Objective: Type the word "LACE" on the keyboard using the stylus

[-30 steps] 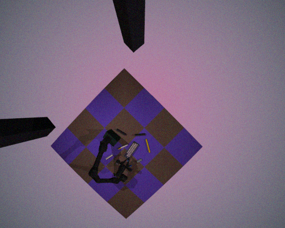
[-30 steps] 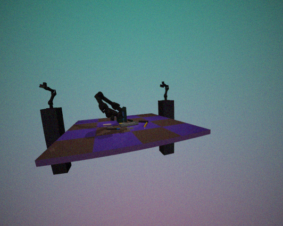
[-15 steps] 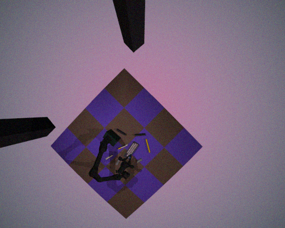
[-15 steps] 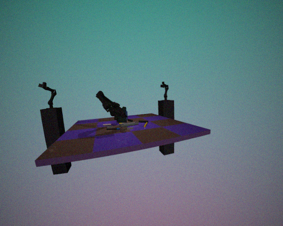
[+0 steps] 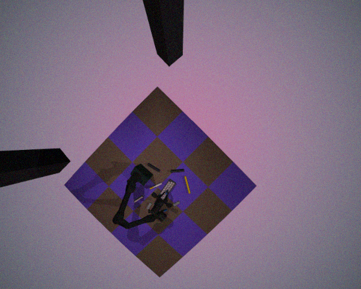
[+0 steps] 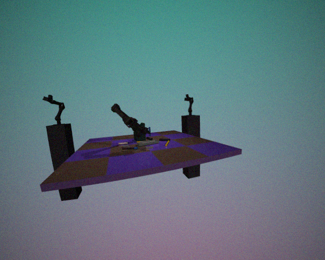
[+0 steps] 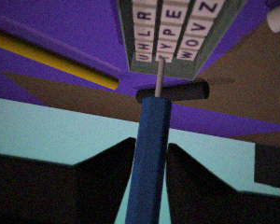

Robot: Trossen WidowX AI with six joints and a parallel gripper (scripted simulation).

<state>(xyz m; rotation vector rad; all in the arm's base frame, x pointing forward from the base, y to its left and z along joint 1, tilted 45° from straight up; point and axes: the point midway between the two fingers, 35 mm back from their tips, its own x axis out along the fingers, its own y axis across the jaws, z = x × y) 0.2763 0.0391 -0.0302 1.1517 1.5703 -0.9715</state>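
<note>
My gripper tip is 90 mm above the e key. The rest, counted from my gripper tip: grey block: 160 mm ahead, 40 mm to the right, 100 mm below; blue stylus: 10 mm below; white marker: 90 mm behind, 80 mm to the right, 100 mm below.
</note>
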